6 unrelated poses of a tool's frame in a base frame.
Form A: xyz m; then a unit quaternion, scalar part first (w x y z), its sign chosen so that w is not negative.
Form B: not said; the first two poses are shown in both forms.
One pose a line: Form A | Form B
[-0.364 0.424 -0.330 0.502 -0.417 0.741 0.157] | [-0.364 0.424 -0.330 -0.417 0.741 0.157 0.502]
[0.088 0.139 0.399 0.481 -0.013 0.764 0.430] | [0.088 0.139 0.399 -0.013 0.764 0.430 0.481]
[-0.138 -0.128 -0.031 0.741 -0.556 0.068 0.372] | [-0.138 -0.128 -0.031 -0.556 0.068 0.372 0.741]
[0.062 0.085 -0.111 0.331 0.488 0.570 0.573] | [0.062 0.085 -0.111 0.488 0.570 0.573 0.331]
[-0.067 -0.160 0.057 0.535 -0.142 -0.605 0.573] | [-0.067 -0.160 0.057 -0.142 -0.605 0.573 0.535]
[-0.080 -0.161 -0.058 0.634 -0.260 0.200 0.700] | [-0.080 -0.161 -0.058 -0.260 0.200 0.700 0.634]
